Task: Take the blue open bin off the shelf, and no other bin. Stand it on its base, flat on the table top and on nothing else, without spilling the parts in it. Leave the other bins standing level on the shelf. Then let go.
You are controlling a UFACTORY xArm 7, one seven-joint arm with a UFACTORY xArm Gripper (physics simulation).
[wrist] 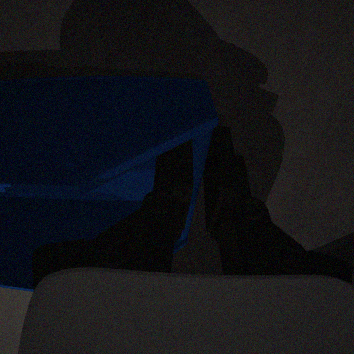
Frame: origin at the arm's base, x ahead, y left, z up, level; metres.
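Where they show: gripper, fingertip midpoint: (197, 147).
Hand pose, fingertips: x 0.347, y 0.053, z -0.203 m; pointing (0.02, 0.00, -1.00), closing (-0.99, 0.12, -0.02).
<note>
After its pixels a point has its place.
The blue open bin (105, 115) {z -0.192, x 0.385, y 0.027 m} fills the left and middle of the dark wrist view. Part of it runs out of the view on the left. My gripper (197, 147) {z -0.203, x 0.347, y 0.053 m} is shut on the bin's wall at its right end, with one dark finger on the inner side and the other on the outer side. The parts in the bin cannot be made out. Whether the bin's base touches the surface below cannot be told.
A plain grey surface (315, 150) {z -0.237, x 0.266, y 0.082 m} shows to the right of the bin, with a dark shadow of the arm and bin across it. A paler patch shows at the lower left. The other bins and the shelf cannot be made out.
</note>
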